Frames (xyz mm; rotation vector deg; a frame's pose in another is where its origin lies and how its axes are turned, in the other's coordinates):
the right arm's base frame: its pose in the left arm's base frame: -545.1 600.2 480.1 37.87 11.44 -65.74
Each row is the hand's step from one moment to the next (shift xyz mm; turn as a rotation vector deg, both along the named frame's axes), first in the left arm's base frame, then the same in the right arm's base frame.
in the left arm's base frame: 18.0 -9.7 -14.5 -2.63 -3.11 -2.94
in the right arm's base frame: 21.9 8.1 -9.2 2.70 -4.23 -0.06
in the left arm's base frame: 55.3 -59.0 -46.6 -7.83 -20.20 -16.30
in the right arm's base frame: 90.9 16.9 -12.9 20.11 -18.18 0.15
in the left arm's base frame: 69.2 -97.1 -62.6 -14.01 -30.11 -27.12
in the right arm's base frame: 133.8 13.8 -6.1 30.33 -30.27 -1.61
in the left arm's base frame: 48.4 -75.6 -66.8 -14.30 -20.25 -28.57
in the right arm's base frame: 110.4 -1.1 -18.1 23.23 -28.65 -8.41
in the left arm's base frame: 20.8 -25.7 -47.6 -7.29 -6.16 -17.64
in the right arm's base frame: 51.1 -6.0 -26.7 10.05 -14.75 -9.14
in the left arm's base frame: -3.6 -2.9 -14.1 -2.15 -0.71 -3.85
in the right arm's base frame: 7.4 -9.3 -8.9 1.47 -3.56 -2.26
